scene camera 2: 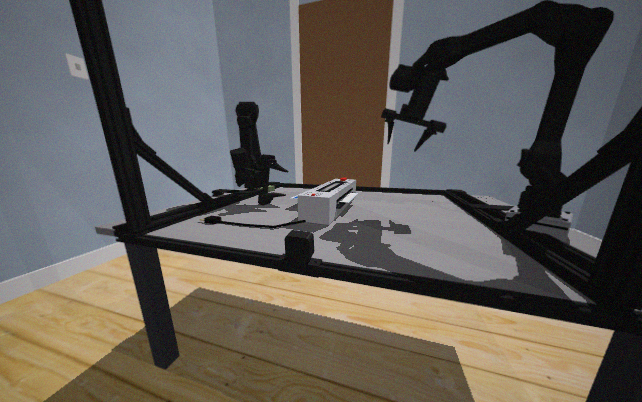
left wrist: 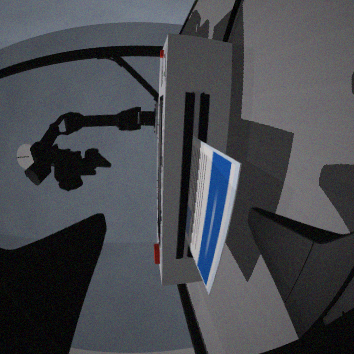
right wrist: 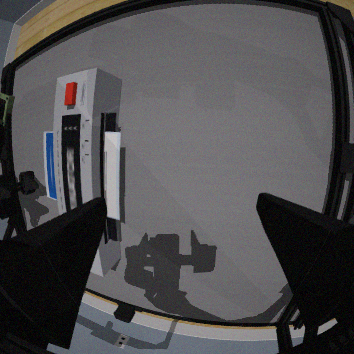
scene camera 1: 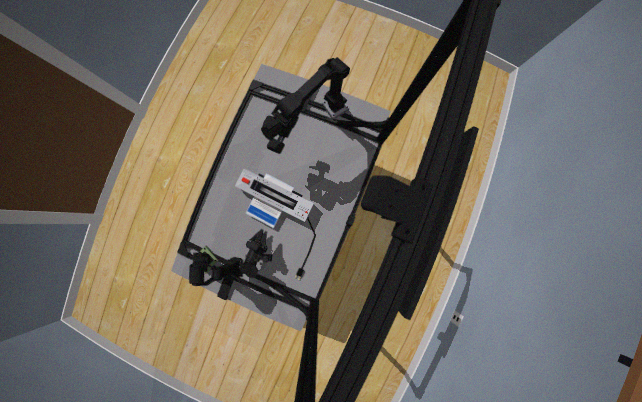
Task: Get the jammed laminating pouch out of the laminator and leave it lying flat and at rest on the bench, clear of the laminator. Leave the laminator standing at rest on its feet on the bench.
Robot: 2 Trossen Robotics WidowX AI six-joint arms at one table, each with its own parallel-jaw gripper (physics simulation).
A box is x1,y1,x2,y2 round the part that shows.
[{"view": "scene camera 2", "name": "my left gripper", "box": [244,154,288,204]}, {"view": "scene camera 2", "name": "my right gripper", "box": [381,93,446,151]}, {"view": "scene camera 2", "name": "white laminator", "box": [200,178,355,227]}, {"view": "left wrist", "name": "my left gripper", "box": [0,207,353,353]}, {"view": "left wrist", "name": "my right gripper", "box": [54,148,110,190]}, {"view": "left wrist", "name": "blue-and-white pouch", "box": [185,135,240,294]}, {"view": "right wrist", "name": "my right gripper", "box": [0,192,353,353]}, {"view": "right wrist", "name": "blue-and-white pouch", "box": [43,131,119,218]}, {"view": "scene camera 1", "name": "blue-and-white pouch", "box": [246,174,293,227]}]
